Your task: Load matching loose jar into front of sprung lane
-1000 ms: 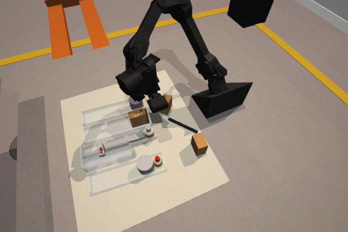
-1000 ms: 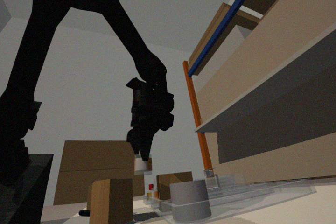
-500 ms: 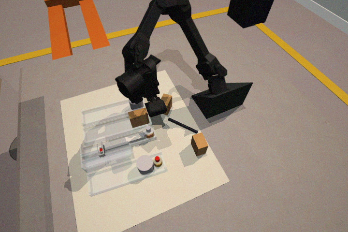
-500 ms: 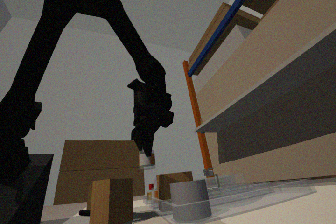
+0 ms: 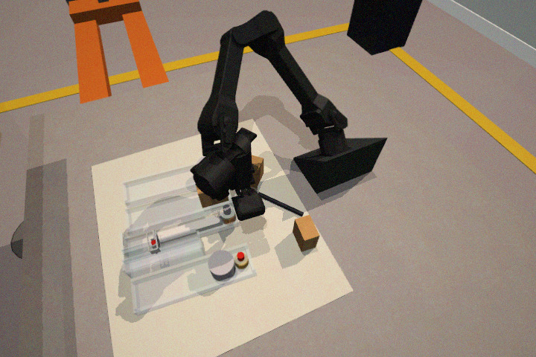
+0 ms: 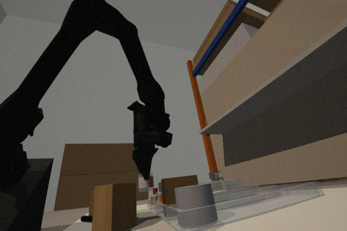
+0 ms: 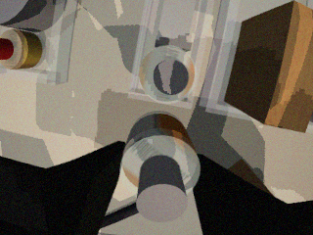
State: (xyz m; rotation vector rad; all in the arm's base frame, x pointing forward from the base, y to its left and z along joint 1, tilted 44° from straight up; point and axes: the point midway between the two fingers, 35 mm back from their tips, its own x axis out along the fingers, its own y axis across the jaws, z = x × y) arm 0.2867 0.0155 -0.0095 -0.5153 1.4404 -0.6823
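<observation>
My gripper tip is now 100 mm short of the cream mat, 80 mm above it and 30 mm to the left of it. From my gripper tip the other things lie so: red-lidded jar 120 mm to the left, 60 mm ahead, 40 mm below; clear pusher lane 190 mm ahead, 60 mm below; black rod 110 mm behind, 70 mm below, 10 mm to the left.
</observation>
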